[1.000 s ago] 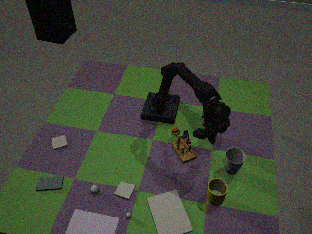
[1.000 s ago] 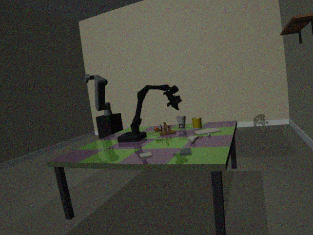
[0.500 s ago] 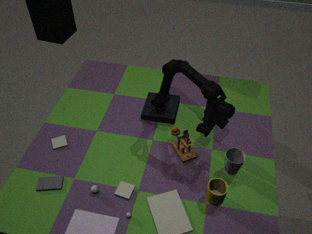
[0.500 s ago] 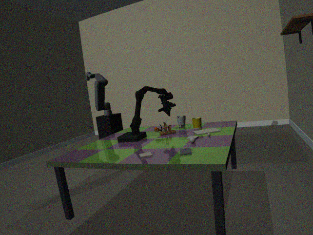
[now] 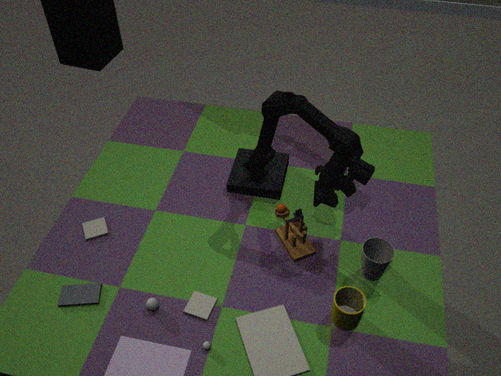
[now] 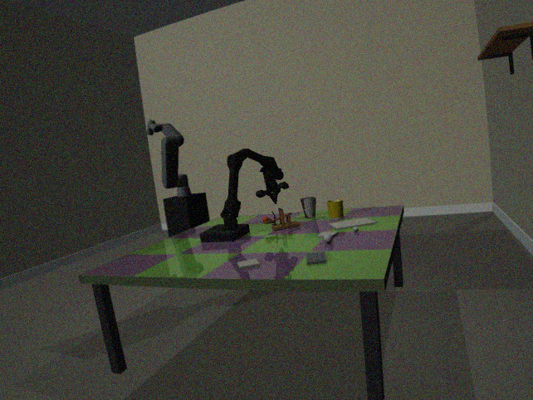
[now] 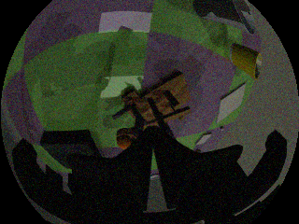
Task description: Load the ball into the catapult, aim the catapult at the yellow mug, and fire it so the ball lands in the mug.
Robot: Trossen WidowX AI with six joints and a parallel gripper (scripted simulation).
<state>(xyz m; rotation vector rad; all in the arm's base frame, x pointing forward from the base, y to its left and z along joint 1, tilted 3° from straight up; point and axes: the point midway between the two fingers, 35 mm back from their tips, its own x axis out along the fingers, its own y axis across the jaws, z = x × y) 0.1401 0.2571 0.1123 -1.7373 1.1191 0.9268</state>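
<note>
My gripper tip is 11 cm to the left of the orange ball, 7 cm above it and 1 cm past it. From my gripper tip the other things lie so: yellow mug (29 cm ahead, 17 cm to the left, 10 cm below); then white sheet (43 cm ahead, 12 cm below, 1 cm to the right); then wooden catapult (8 cm below, 6 cm to the right, 3 cm ahead).
</note>
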